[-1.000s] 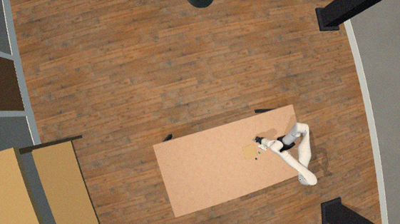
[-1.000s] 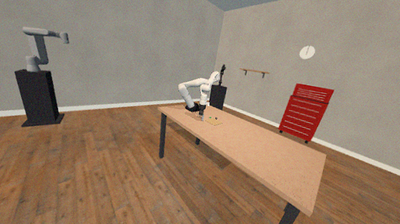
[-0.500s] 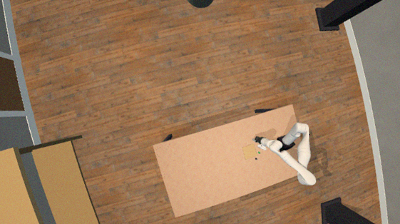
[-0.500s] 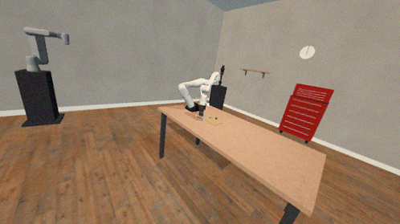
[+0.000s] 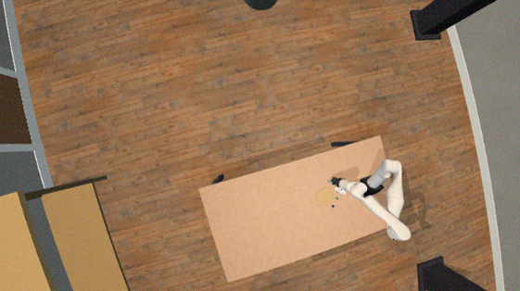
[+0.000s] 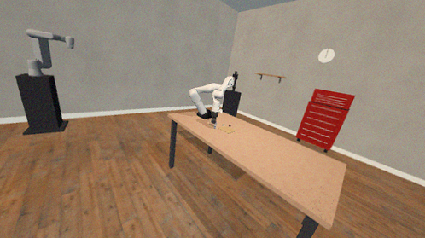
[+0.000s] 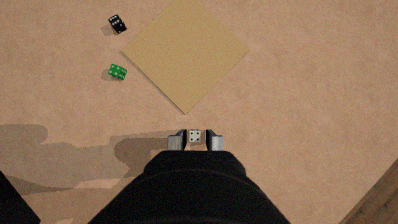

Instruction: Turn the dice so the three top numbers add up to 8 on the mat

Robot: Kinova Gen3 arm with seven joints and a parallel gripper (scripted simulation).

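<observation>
My hand is 10 mm above the white die. The rest, counted from my hand: black die 10 mm ahead, 210 mm to the left, 10 mm below; green die 40 mm behind, 150 mm to the left, 10 mm below; tan mat 70 mm ahead, 120 mm to the left, 20 mm below.
</observation>
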